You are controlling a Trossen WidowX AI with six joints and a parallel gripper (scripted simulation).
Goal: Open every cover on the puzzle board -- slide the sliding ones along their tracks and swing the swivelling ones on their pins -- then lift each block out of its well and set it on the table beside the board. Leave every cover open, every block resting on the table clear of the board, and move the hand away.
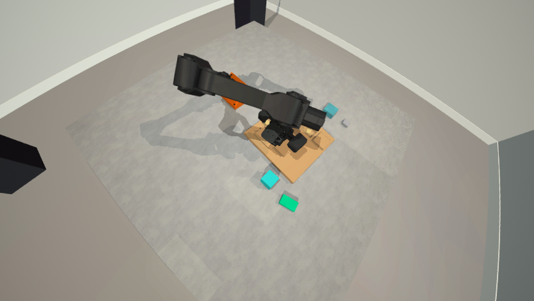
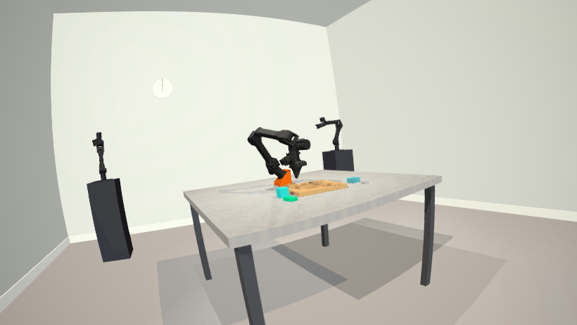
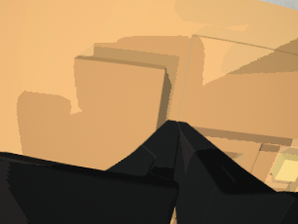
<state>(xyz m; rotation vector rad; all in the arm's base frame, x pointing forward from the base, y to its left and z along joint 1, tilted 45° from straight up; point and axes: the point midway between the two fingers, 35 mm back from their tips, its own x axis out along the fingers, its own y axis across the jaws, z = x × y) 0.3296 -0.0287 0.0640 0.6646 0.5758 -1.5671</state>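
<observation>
Right now my gripper tip is 80 mm short of the cyan block, 130 mm to the left of it and 50 mm above it. Round my gripper tip: green block: 190 mm ahead, 140 mm to the right, 70 mm below; small grey block: 180 mm ahead, 360 mm to the left, 70 mm below.
</observation>
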